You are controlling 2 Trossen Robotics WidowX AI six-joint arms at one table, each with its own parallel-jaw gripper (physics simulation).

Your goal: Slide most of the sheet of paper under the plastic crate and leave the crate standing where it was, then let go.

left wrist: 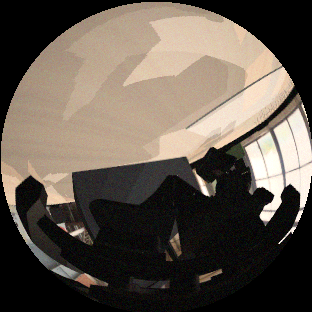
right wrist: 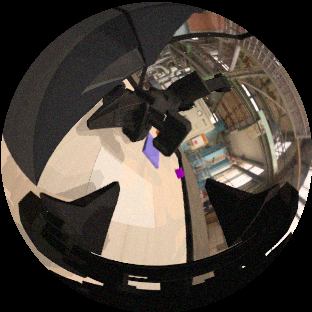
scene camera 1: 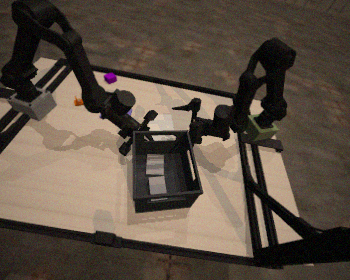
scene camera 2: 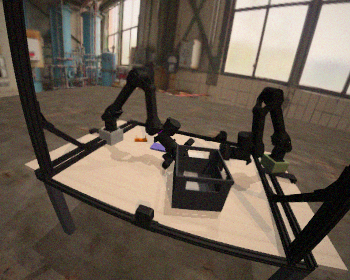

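Note:
The dark plastic crate (scene camera 1: 165, 201) (scene camera 2: 199, 198) (left wrist: 122, 186) (right wrist: 72, 57) stands upright mid-table. The pale sheet of paper (scene camera 1: 164, 122) (right wrist: 130, 189) (left wrist: 250, 107) lies flat on the table just behind the crate's far wall. My left gripper (scene camera 1: 141, 129) (scene camera 2: 175, 153) (left wrist: 171, 179) is shut on nothing. It is low at the crate's far left corner, right against the wall. It also shows in the right wrist view (right wrist: 145, 116). My right gripper (scene camera 1: 182, 122) (scene camera 2: 220, 144) (right wrist: 163, 185) is open and empty. It lies sideways just above the paper, at the crate's far right corner.
A purple cube (scene camera 1: 110, 78) (right wrist: 179, 172) and an orange piece (scene camera 1: 78, 101) (scene camera 2: 140, 138) lie at the far left. A flat violet block (scene camera 2: 158, 146) (right wrist: 151, 151) lies behind the left arm. A grey block (scene camera 1: 43, 104) and a green block (scene camera 1: 261, 129) sit under the arm bases.

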